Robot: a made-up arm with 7 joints. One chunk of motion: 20 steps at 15 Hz.
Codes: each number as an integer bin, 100 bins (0 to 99) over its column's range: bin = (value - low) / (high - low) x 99, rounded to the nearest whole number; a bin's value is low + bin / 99 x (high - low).
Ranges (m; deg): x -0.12..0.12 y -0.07..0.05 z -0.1..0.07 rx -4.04..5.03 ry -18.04..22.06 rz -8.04..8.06
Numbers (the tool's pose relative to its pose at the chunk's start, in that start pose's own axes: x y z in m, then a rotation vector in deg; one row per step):
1: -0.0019 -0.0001 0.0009 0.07 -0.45 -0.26
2: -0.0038 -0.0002 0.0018 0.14 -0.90 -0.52
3: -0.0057 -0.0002 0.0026 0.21 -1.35 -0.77
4: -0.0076 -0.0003 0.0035 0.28 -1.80 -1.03
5: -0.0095 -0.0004 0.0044 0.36 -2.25 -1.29
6: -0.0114 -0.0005 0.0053 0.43 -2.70 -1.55
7: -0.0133 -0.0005 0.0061 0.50 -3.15 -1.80
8: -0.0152 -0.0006 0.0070 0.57 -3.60 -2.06
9: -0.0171 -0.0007 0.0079 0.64 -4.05 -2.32
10: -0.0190 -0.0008 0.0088 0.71 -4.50 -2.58
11: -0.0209 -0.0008 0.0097 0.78 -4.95 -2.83
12: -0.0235 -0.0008 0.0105 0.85 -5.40 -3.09
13: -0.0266 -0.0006 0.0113 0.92 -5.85 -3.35
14: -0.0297 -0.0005 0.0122 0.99 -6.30 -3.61
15: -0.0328 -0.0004 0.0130 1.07 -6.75 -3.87
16: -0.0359 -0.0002 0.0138 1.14 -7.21 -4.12
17: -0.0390 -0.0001 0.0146 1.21 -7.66 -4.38
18: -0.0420 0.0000 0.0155 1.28 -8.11 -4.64
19: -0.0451 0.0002 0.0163 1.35 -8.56 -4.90
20: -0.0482 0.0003 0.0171 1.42 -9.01 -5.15
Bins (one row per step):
1: 49 58 59 45 43 48
2: 48 58 59 46 42 46
3: 47 58 60 46 41 45
4: 46 58 60 47 40 43
5: 46 57 61 48 39 42
6: 45 57 61 49 38 40
7: 44 57 62 50 37 38
8: 43 57 62 50 36 37
9: 42 57 63 51 35 35
10: 42 57 63 52 33 34
11: 41 57 64 53 32 32
12: 40 57 64 53 31 30
13: 39 57 65 54 30 29
14: 37 57 65 55 29 27
15: 36 57 66 56 28 26
16: 35 58 66 57 27 24
17: 33 58 67 57 26 23
18: 32 58 67 58 25 21
19: 31 58 68 59 23 19
20: 30 58 68 60 22 18

